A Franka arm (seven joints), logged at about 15 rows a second.
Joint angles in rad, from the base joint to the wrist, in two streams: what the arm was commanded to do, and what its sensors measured. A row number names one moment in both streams.
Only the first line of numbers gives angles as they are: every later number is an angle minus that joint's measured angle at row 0.
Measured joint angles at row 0:
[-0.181 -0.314 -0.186 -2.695 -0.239 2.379 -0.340]
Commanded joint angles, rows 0 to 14:
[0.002 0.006 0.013 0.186 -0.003 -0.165 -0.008]
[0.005 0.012 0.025 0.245 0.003 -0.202 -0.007]
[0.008 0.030 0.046 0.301 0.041 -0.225 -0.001]
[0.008 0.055 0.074 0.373 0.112 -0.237 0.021]
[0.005 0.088 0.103 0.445 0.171 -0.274 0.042]
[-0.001 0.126 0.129 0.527 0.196 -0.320 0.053]
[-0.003 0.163 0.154 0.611 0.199 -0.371 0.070]
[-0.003 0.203 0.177 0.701 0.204 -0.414 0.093]
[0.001 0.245 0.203 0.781 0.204 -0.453 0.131]
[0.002 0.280 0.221 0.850 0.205 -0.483 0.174]
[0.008 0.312 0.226 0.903 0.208 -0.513 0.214]
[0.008 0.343 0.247 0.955 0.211 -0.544 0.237]
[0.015 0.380 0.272 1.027 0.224 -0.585 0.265]
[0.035 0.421 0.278 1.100 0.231 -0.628 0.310]
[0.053 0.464 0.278 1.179 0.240 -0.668 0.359]
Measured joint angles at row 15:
[0.014 0.319 0.263 0.935 0.204 -0.540 0.244]
